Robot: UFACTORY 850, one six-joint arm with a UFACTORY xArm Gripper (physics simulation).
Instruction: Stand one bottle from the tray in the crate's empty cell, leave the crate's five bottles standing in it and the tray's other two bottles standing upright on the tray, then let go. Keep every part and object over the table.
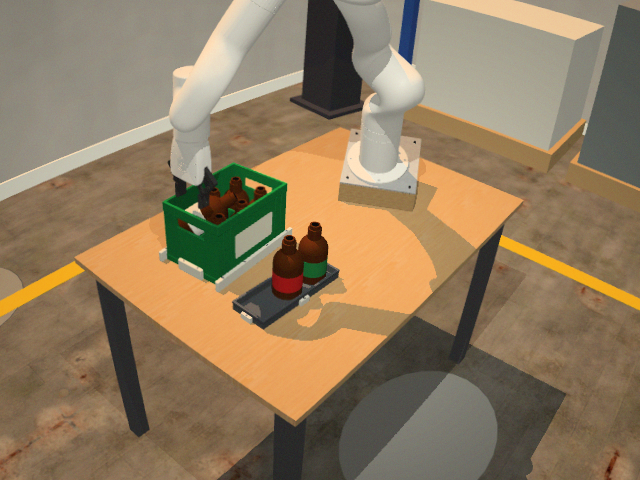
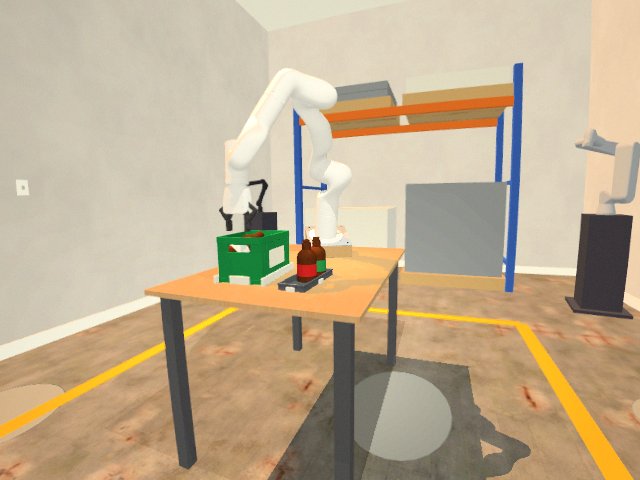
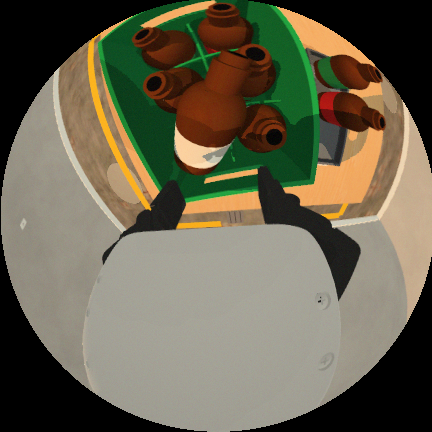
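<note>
A brown bottle with a white label [image 1: 210, 207] [image 2: 254, 235] [image 3: 212, 110] lies tilted in the green crate [image 1: 186, 250] [image 2: 240, 269] [image 3: 315, 150], its neck leaning over the crate's other bottles. Several brown bottles stand in the crate, among them one bottle [image 3: 263, 129] near the tilted bottle's lower end. A red-label bottle [image 1: 287, 266] [image 2: 306, 260] [image 3: 345, 111] and a green-label bottle [image 1: 313, 250] [image 2: 320, 254] [image 3: 344, 72] stand upright on the dark tray [image 1: 255, 304] [image 3: 332, 142]. My gripper [image 1: 191, 198] [image 2: 238, 226] [image 3: 217, 185] is open and empty, above the crate's end by the tilted bottle's base.
White strips [image 1: 253, 259] and blocks [image 1: 190, 268] border the crate's base on the wooden table [image 1: 330, 356] [image 2: 268, 302]. The crate's high walls stand around the bottles. The tray lies beside the crate's long side. The robot's base plate [image 1: 379, 190] is at the table's far end.
</note>
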